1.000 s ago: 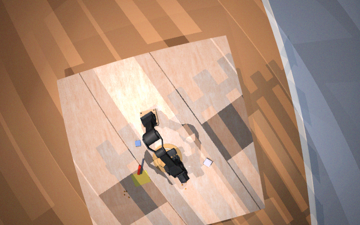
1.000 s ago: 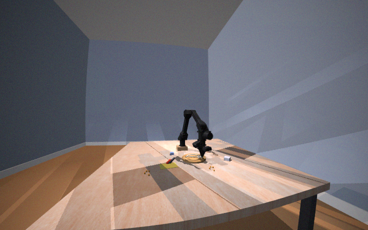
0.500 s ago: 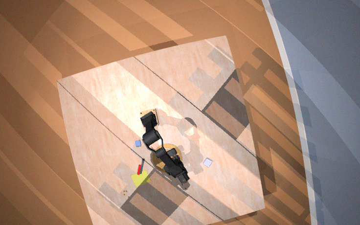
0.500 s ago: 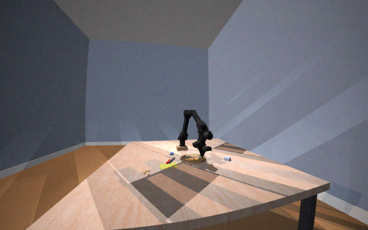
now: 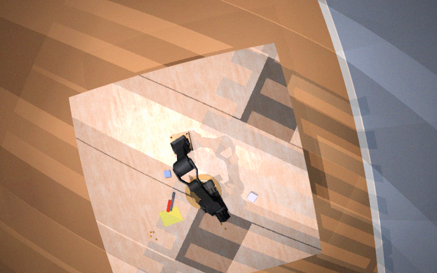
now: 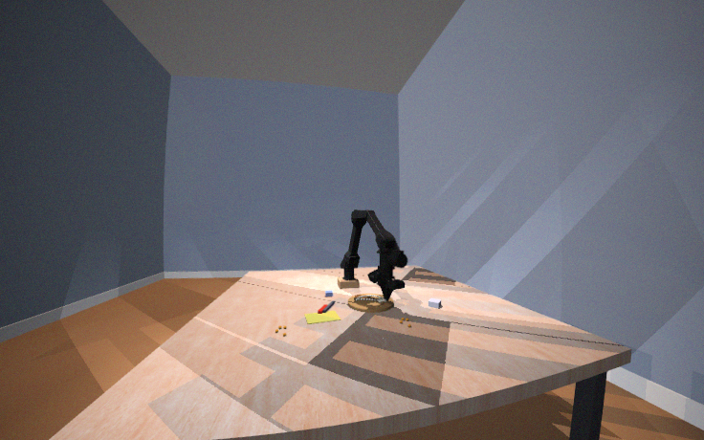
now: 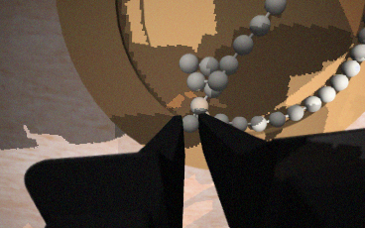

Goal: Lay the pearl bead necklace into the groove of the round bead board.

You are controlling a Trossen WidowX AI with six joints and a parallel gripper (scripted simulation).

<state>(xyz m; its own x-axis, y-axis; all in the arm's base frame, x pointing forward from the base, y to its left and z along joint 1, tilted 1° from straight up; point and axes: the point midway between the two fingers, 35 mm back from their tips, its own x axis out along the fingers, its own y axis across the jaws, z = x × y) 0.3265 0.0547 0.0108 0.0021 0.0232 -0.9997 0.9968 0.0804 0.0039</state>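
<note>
My gripper tip is 6 cm to the left of the round bead board, 4 cm past it and 1 cm above it. From my gripper tip the other things lie so: grey block (18 cm to the left, 10 cm ahead, 1 cm below); blue block (21 cm behind, 20 cm to the right, 1 cm below); red marker (26 cm to the right, 4 cm behind, 1 cm below).
</note>
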